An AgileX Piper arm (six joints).
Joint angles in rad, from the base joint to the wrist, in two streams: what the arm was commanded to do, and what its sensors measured. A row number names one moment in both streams.
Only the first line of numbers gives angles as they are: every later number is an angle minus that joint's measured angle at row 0.
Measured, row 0: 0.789 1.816 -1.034 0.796 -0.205 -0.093
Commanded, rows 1 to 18: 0.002 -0.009 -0.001 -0.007 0.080 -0.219; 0.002 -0.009 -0.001 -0.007 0.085 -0.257; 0.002 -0.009 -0.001 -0.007 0.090 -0.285; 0.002 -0.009 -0.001 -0.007 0.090 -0.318; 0.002 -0.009 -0.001 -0.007 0.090 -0.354; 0.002 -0.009 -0.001 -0.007 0.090 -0.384; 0.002 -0.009 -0.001 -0.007 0.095 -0.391; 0.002 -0.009 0.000 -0.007 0.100 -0.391; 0.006 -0.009 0.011 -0.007 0.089 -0.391; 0.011 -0.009 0.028 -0.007 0.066 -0.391; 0.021 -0.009 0.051 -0.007 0.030 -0.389; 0.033 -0.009 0.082 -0.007 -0.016 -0.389; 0.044 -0.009 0.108 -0.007 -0.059 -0.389; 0.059 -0.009 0.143 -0.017 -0.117 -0.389; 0.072 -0.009 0.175 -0.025 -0.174 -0.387; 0.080 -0.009 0.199 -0.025 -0.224 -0.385; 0.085 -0.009 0.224 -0.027 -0.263 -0.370; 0.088 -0.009 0.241 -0.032 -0.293 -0.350
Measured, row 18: 0.067 -0.001 0.163 -0.013 -0.128 -0.377
